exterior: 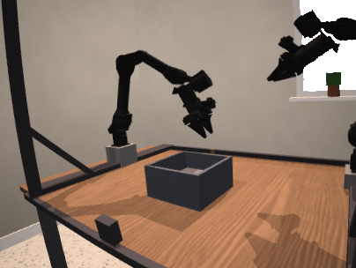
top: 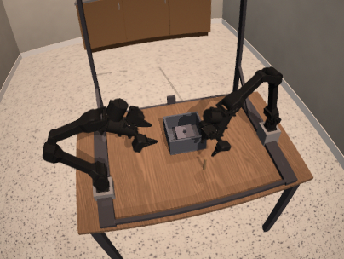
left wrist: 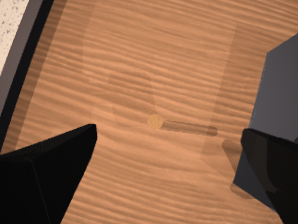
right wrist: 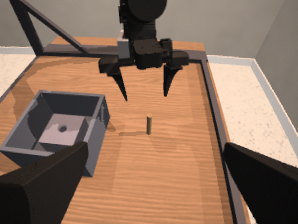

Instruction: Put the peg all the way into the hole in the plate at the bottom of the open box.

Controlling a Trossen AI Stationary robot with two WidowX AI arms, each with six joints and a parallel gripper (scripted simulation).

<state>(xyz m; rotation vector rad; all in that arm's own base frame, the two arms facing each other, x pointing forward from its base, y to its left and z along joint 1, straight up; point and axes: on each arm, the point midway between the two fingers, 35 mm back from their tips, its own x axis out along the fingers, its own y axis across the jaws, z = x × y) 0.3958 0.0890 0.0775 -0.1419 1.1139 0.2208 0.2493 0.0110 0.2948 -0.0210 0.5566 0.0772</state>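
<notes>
My left gripper is now 1 cm short of the wooden peg, 2 cm to the left of it and 12 cm above it. Round my left hand: box 22 cm behind, 4 cm to the right, 14 cm below.
</notes>
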